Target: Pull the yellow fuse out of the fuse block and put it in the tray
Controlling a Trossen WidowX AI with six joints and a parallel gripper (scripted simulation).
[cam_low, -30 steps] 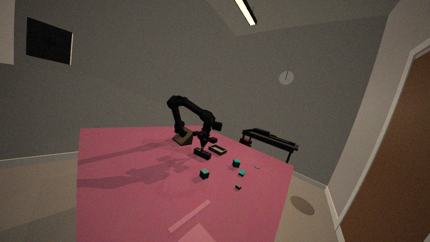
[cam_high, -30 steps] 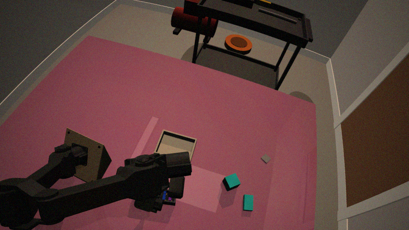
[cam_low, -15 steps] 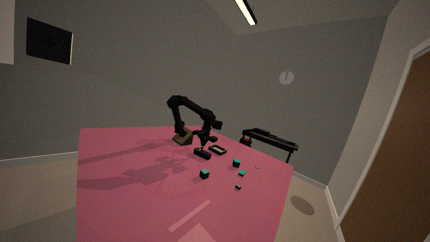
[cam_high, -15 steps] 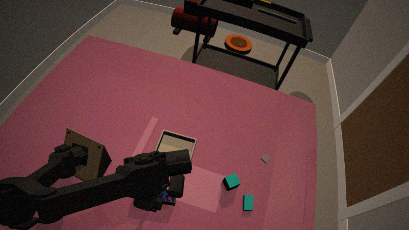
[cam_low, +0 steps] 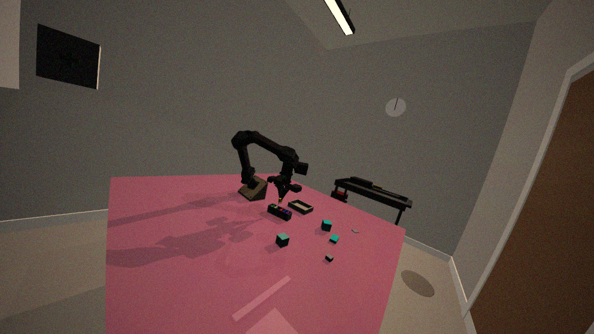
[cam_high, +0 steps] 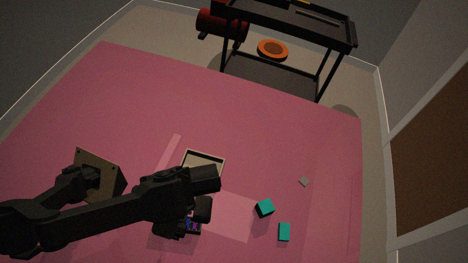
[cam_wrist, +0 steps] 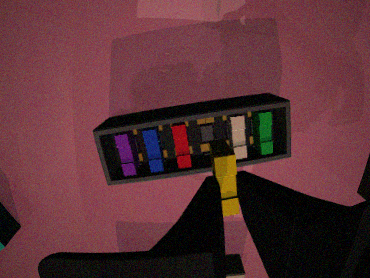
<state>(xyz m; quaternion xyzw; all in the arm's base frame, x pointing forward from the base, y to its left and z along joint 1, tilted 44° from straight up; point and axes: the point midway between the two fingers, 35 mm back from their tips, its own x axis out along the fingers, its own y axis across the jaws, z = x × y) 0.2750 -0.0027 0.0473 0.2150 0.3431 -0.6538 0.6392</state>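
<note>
Now: the beige tray 190 mm to the left of my gripper tip, 90 mm below it and 20 mm ahead of it. From my gripper tip the other things lie so: teal cube 180 mm ahead, 170 mm to the right, 80 mm below; then grey tile 360 mm ahead, 250 mm to the left, 90 mm below; then yellow fuse 10 mm below.
</note>
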